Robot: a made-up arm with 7 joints.
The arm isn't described. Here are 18 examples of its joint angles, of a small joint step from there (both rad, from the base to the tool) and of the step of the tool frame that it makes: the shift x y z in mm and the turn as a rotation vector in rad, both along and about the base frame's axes.
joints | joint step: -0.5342 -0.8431 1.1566 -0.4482 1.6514 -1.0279 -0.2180 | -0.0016 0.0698 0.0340 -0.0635 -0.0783 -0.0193 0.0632
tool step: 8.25 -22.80 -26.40 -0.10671 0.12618 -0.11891
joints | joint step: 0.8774 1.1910 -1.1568 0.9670 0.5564 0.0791 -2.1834 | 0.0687 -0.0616 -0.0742 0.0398 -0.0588 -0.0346 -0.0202
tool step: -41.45 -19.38 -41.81 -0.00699 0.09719 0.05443
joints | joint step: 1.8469 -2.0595 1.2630 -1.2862 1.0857 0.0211 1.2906 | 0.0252 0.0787 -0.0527 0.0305 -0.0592 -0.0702 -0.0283
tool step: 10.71 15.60 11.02 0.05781 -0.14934 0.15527
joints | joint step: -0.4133 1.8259 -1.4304 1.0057 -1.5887 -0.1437 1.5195 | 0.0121 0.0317 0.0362 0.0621 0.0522 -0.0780 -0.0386
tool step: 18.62 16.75 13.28 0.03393 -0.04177 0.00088
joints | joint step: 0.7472 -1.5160 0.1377 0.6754 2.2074 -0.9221 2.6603 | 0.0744 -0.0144 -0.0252 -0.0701 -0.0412 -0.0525 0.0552
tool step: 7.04 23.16 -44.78 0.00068 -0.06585 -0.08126
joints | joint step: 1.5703 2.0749 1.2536 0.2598 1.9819 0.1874 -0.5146 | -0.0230 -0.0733 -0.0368 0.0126 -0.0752 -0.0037 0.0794
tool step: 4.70 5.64 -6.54 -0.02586 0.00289 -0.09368
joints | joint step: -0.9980 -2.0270 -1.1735 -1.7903 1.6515 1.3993 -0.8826 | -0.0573 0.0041 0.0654 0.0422 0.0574 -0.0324 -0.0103
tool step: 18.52 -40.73 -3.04 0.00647 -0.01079 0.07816
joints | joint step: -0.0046 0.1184 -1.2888 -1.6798 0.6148 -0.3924 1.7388 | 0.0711 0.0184 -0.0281 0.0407 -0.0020 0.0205 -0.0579
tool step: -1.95 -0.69 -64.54 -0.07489 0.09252 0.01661
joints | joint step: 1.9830 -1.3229 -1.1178 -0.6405 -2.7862 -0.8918 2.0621 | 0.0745 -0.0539 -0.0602 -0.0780 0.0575 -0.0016 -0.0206
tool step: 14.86 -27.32 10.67 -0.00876 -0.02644 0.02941
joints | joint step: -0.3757 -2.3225 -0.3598 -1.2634 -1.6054 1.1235 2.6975 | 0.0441 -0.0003 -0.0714 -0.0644 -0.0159 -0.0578 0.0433
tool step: 22.78 36.33 -7.60 0.06253 0.02295 -0.13685
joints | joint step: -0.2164 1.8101 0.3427 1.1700 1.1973 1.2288 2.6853 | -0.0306 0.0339 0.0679 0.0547 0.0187 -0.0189 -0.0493
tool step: -14.52 -13.58 15.68 0.03659 -0.07459 -0.00945
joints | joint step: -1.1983 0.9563 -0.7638 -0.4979 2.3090 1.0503 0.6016 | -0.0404 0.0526 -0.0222 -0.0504 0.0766 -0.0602 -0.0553
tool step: -12.27 -35.35 -47.31 -0.04463 0.10997 -0.06983
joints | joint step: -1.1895 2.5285 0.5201 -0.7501 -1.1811 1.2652 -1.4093 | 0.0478 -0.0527 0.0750 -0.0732 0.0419 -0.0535 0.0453
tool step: 24.29 -27.55 24.15 -0.09205 -0.01306 -0.09838
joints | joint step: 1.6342 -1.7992 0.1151 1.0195 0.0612 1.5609 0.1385 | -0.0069 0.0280 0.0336 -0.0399 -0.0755 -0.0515 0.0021
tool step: -35.76 -9.16 4.89 0.02952 -0.05235 -0.15553
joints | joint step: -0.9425 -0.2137 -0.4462 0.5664 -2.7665 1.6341 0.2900 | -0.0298 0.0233 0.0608 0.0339 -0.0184 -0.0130 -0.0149
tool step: -7.59 -24.50 34.89 0.09254 -0.02434 0.01324
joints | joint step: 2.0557 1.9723 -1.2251 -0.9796 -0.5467 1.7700 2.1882 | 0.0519 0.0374 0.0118 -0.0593 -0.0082 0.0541 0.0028
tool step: -11.89 8.73 20.22 -0.13447 -0.02926 0.05328
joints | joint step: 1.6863 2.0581 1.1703 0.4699 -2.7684 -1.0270 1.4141 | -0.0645 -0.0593 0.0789 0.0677 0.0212 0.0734 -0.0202
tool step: 21.63 23.81 -41.06 0.08459 0.16820 0.00055
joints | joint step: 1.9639 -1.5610 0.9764 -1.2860 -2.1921 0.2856 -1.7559 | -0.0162 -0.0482 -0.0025 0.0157 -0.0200 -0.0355 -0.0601
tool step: -14.29 17.14 11.20 0.00509 0.08502 0.05006
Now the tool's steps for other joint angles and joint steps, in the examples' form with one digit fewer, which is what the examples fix.
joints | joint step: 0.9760 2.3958 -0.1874 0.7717 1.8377 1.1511 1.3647 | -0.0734 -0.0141 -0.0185 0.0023 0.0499 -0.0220 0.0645
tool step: -2.8 -8.5 27.8 0.1480 0.0487 0.0137
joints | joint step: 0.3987 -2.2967 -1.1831 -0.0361 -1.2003 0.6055 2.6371 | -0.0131 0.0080 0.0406 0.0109 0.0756 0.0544 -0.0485
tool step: -9.3 -24.0 14.2 -0.1103 -0.0563 -0.0585
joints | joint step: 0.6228 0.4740 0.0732 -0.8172 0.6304 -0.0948 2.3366 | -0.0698 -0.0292 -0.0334 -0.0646 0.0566 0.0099 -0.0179
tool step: 13.8 -10.1 67.7 0.1127 0.0039 -0.0299
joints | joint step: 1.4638 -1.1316 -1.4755 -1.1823 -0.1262 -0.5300 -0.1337 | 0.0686 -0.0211 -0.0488 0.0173 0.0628 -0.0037 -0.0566
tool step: -6.3 -43.3 8.2 -0.1314 -0.0120 -0.0332
